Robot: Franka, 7 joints.
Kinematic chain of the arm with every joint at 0, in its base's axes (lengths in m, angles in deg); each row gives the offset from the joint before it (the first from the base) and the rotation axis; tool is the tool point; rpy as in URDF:
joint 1: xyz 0 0 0.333 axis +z
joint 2: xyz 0 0 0 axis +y
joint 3: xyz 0 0 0.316 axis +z
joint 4: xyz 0.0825 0 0 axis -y
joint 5: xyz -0.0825 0 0.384 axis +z
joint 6: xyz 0 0 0 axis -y
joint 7: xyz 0.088 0 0 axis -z
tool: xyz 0 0 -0.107 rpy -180 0 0
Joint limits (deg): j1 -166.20..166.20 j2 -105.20..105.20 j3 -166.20..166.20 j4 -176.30..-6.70 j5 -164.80..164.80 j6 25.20..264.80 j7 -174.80..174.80
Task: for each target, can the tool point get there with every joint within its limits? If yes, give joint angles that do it. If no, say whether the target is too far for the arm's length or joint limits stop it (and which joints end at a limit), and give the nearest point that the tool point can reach.
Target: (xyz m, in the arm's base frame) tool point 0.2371 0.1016 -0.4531
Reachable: no: joint limits stop it (at a limit: joint 2) | nearest point 0.2406 0.1031 -0.3603 | short by 0.093 m
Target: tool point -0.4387 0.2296 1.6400
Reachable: no: too far | nearest point -0.2693 0.1409 1.1353 | short by 0.540 m
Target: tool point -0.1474 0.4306 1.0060
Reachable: yes | joints 66.20 27.48 111.99 -40.71 -112.79 87.02 128.72
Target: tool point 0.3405 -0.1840 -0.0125
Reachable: yes | joints -82.64 87.08 28.80 -104.51 -131.43 225.54 2.75
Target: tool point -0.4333 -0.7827 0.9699
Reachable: no: too far | nearest point -0.3385 -0.6114 0.8305 | short by 0.240 m
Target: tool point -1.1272 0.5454 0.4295
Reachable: no: too far | nearest point -0.7700 0.3725 0.3989 | short by 0.398 m
